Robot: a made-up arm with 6 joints. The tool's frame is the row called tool. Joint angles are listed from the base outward.
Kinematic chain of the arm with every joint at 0, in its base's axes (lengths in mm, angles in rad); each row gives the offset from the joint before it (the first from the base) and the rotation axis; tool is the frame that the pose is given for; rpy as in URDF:
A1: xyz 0 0 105.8 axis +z
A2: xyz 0 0 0 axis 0.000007 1 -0.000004
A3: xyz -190.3 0 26 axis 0.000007 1 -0.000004
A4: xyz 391.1 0 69 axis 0.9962 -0.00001 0.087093
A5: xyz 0 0 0 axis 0.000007 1 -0.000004
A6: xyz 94.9 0 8.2 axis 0.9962 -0.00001 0.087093
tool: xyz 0 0 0 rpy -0.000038 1.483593 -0.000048
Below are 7 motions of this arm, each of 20 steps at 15 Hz.
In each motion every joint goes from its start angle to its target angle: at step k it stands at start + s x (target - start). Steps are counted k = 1, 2, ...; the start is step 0. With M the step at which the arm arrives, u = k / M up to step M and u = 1 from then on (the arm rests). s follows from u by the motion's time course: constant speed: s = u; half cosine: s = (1 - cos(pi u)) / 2; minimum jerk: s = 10 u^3 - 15 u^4 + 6 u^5.
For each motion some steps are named. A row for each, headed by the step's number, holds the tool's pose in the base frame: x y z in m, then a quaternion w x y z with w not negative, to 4 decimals.
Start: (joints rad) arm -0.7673 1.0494 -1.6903 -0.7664 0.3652 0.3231
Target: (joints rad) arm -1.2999 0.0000 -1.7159 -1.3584 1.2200 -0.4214
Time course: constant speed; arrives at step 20
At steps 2, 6, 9, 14, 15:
2: 0.1328 -0.1873 0.6366 0.6168 0.2119 0.4694 -0.5953
6: 0.0297 -0.1146 0.6641 0.5037 0.2565 0.4079 -0.7170
9: -0.0382 -0.0441 0.6675 0.4092 0.3027 0.3565 -0.7834
14: -0.1231 0.0945 0.6380 0.2503 0.3994 0.2654 -0.8411
15: -0.1350 0.1240 0.6267 0.2203 0.4209 0.2469 -0.8446

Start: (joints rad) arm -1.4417 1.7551 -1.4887 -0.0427 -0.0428 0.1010
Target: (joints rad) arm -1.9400 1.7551 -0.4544 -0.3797 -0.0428 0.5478
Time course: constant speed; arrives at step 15
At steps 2, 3, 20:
2: 0.0341 -0.5377 0.1718 0.4558 0.5658 0.5616 -0.3959
3: 0.0160 -0.5294 0.1391 0.4302 0.5917 0.5642 -0.3828
20: -0.0954 -0.2505 -0.1583 0.1308 0.8516 0.4856 -0.1478

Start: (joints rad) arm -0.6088 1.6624 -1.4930 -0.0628 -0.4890 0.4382
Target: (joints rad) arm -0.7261 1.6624 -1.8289 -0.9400 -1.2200 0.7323
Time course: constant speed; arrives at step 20
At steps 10, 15, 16, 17, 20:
10: 0.4074 -0.2771 0.4294 0.9162 -0.0090 0.3772 -0.1346
15: 0.3912 -0.2568 0.4628 0.9179 -0.1517 0.3394 -0.1389
16: 0.3878 -0.2525 0.4681 0.9147 -0.1804 0.3340 -0.1384
17: 0.3844 -0.2482 0.4730 0.9105 -0.2090 0.3294 -0.1374
20: 0.3740 -0.2355 0.4851 0.8909 -0.2936 0.3203 -0.1321

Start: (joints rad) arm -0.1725 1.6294 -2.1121 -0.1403 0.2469 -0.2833
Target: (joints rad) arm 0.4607 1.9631 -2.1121 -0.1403 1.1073 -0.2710
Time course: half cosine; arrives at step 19
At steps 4, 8, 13, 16, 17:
4: 0.4567 -0.0529 0.5431 0.7442 -0.0796 0.6280 -0.2132
8: 0.4965 0.0258 0.4776 0.6482 -0.1475 0.7345 -0.1368
13: 0.5051 0.1548 0.3797 0.4665 -0.2686 0.8407 -0.0589
16: 0.4913 0.2082 0.3399 0.3796 -0.3229 0.8660 -0.0410
17: 0.4874 0.2185 0.3322 0.3617 -0.3338 0.8696 -0.0386

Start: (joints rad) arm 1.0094 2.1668 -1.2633 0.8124 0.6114 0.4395
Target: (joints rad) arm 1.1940 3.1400 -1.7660 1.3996 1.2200 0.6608
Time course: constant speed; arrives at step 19
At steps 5, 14, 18, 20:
5: 0.1640 0.4027 -0.1649 0.2548 -0.0972 -0.9470 -0.1699
14: 0.0823 0.3726 -0.2735 0.4665 -0.2108 -0.8575 -0.0511
18: 0.0474 0.3462 -0.3157 0.5420 -0.2614 -0.7987 0.0000
20: 0.0391 0.3384 -0.3256 0.5590 -0.2739 -0.7825 0.0121

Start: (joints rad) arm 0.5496 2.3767 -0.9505 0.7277 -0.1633 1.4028
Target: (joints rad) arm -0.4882 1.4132 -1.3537 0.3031 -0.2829 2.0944
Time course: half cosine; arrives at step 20
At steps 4, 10, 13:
4: 0.3305 0.1482 -0.2083 0.1175 0.7354 0.6292 0.2227
10: 0.5048 0.0052 0.0220 0.2610 0.7734 0.3506 0.4592
13: 0.5111 -0.1160 0.1799 0.3609 0.7203 0.1970 0.5587

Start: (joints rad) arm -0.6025 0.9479 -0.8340 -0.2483 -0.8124 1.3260
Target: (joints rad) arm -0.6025 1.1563 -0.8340 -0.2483 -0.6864 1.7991
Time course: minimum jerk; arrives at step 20
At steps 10, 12, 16, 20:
10: 0.3406 -0.2149 0.3199 0.8016 0.3470 0.3163 0.3701
12: 0.3478 -0.2204 0.3026 0.7721 0.3843 0.3128 0.3980
16: 0.3570 -0.2274 0.2774 0.7274 0.4371 0.3029 0.4337
20: 0.3588 -0.2288 0.2717 0.7171 0.4488 0.2999 0.4410

